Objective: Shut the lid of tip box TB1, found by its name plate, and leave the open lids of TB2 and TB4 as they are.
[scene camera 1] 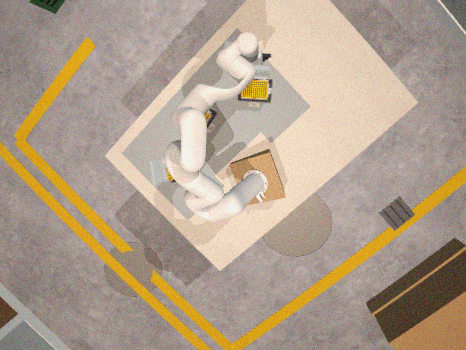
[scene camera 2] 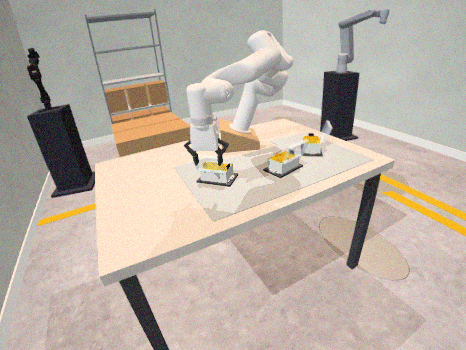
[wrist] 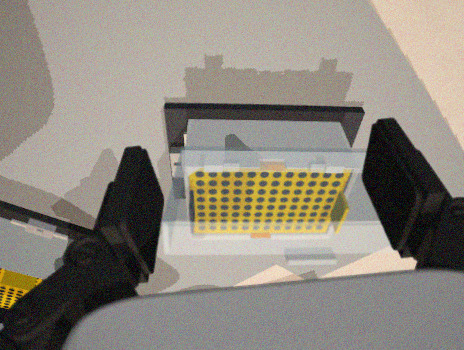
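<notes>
A white tip box with a yellow rack stands on a dark base. Its clear lid is open on the side away from the name plate. My gripper is open and empty, its black fingers on either side of this box in the wrist view. A second tip box is partly hidden by the arm in scene camera 1. A third tip box has its clear lid raised. I cannot read the name plates, so which is TB1 is unclear.
The boxes stand on a grey mat on the pale table. The arm's base stands on a brown block. The arm reaches over the mat, above the second box in scene camera 1.
</notes>
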